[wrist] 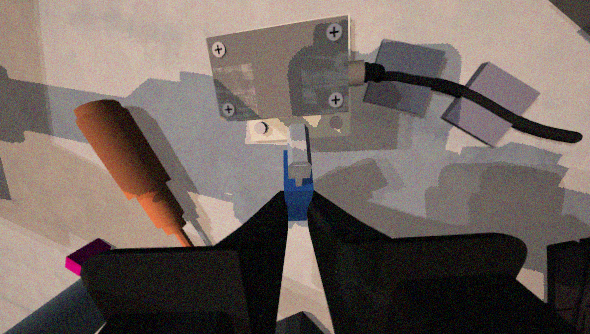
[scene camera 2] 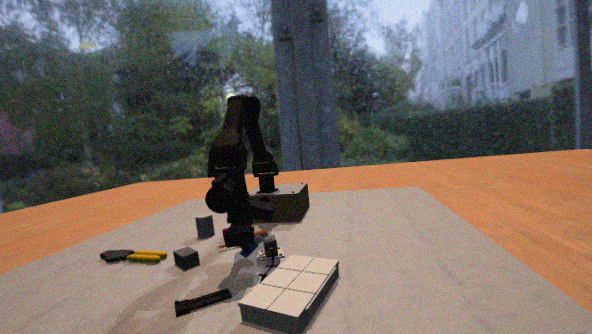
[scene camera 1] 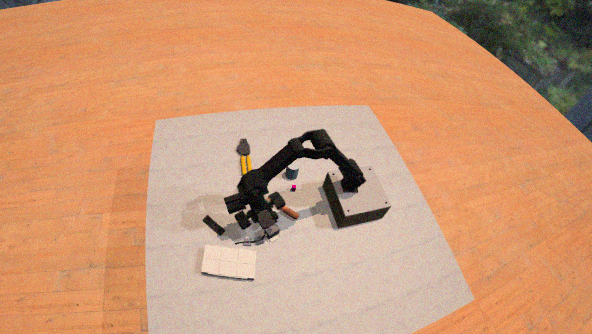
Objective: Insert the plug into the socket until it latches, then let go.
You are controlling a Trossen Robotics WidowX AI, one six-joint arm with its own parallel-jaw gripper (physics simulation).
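Frame: origin at the arm's base, x right, y ahead, z up, level; millimetres.
Where they show: gripper, fingertip midpoint: (wrist: pixel 296 197) (scene camera 2: pixel 246 250); arm's base, origin of the base link: (scene camera 2: pixel 267 191) (scene camera 1: pixel 349 186).
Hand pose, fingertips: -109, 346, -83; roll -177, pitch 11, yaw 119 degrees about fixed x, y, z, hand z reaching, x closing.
Each offset is from my fingertips to the top centre of the thing, as dx, dy, dz. "spot": to the spot under its first point.
The blue plug {-13, -5, +38} (scene camera 2: pixel 248 249) (wrist: pixel 298 202) has a pale grey nose that points at the socket's front side. The socket {-53, -28, +23} (scene camera 2: pixel 270 246) (wrist: pixel 280 70) is a grey box with screws on its top, standing on a pale flanged base, with a black cable {spot: -88, +55, -16} (wrist: pixel 480 102) leaving its side. In the wrist view the nose ends at the box's front edge, over the base; whether its end is inside the opening cannot be seen. My gripper (wrist: pixel 296 197) points down, shut on the plug's blue body. In scene camera 1 the arm hides the plug and the socket's opening.
An orange-handled screwdriver {+63, -79, +5} (scene camera 1: pixel 290 212) (wrist: pixel 125 150) lies beside the gripper. A magenta cube {+162, -134, +3} (scene camera 1: pixel 293 188) (wrist: pixel 87 257), dark cylinder {+243, -131, +48} (scene camera 1: pixel 292 173) (scene camera 2: pixel 204 227), pliers {spot: +282, +75, -4} (scene camera 1: pixel 245 164) (scene camera 2: pixel 145 256), black bar {-23, +196, -6} (scene camera 1: pixel 214 225) (scene camera 2: pixel 202 302) and tiled block {-183, +130, +13} (scene camera 1: pixel 229 262) (scene camera 2: pixel 290 287) are around.
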